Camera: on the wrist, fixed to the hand. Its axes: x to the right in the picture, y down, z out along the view.
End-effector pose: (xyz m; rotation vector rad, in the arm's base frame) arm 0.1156 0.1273 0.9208 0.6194 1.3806 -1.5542
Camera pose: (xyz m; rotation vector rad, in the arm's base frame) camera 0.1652 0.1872 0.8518 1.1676 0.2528 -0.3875
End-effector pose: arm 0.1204 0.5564 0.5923 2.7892 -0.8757 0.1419
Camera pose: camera 0.0874 0.4964 0.6705 -1.4024 2.6673 -0.1142
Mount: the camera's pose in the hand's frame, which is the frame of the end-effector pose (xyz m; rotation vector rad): 0.0183 0.0806 -0.0631 0.1740 -0.2227 1.5729
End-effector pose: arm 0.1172 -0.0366 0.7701 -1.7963 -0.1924 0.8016
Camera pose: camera 0.1491 -0.1075 0.7010 -1.4284 1.2611 1.9791
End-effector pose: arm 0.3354 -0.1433 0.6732 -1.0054 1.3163 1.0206
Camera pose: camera 0.2412 -0.1831 0.6546 0.5205 1.8941 1.9782
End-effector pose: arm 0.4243 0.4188 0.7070 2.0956 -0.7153 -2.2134
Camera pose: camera 0.4582 0.3210 0.7164 0.5881 -1.7166 -1.3446
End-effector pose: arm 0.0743 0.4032 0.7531 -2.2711 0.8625 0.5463
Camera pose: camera 0.0401 0.3050 0.7538 -0.9211 2.3287 1.2212
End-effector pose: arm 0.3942 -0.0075 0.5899 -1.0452 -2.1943 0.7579
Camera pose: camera 0.4680 0.0652 0.5803 2.4505 0.9297 -1.5521
